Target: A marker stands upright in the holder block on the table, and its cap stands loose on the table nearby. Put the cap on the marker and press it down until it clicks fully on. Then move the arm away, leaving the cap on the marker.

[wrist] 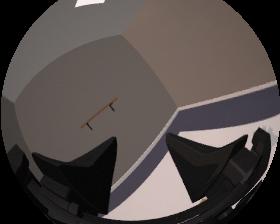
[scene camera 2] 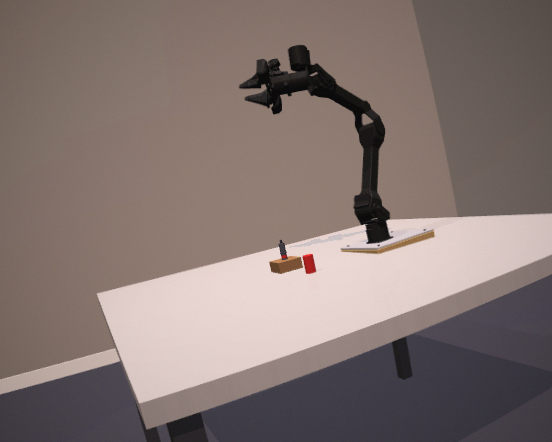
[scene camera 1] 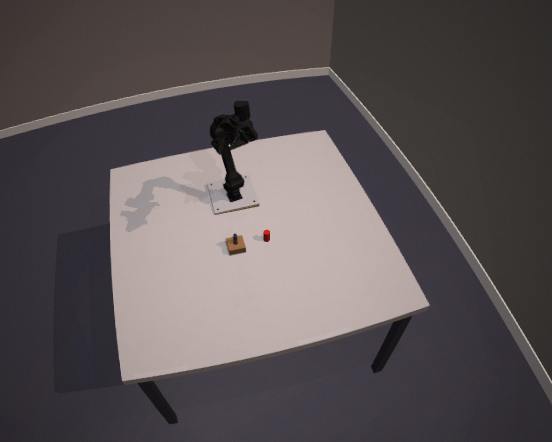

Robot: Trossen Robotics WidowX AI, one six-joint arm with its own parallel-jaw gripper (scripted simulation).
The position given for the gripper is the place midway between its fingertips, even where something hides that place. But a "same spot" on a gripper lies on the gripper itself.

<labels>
The gripper shows in the wrist view (141, 139), in scene camera 2 and in scene camera 1. One and the same spot on the gripper: (scene camera 2: 264, 98) is (scene camera 1: 226, 147).
</labels>
